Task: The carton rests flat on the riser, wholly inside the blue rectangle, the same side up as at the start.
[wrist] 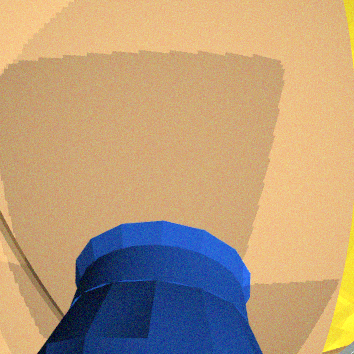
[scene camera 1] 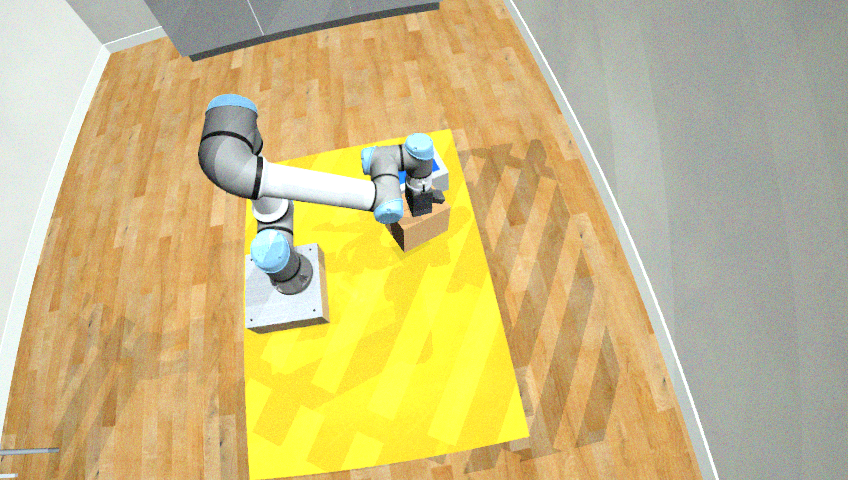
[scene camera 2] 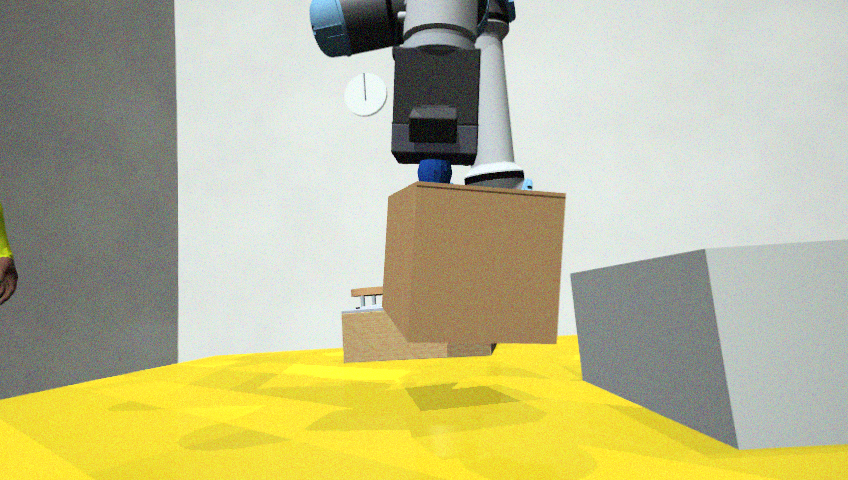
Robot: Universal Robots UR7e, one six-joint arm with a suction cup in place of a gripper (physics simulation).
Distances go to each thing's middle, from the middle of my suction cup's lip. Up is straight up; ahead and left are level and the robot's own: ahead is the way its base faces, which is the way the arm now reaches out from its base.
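With the brown carton [scene camera 2: 463, 264], you'd find my suction cup 80 mm above it, 10 mm past it and 20 mm to the right of it. The grey riser [scene camera 2: 736, 343] is 160 mm below my suction cup, then 20 mm ahead of it and 260 mm to the left of it.
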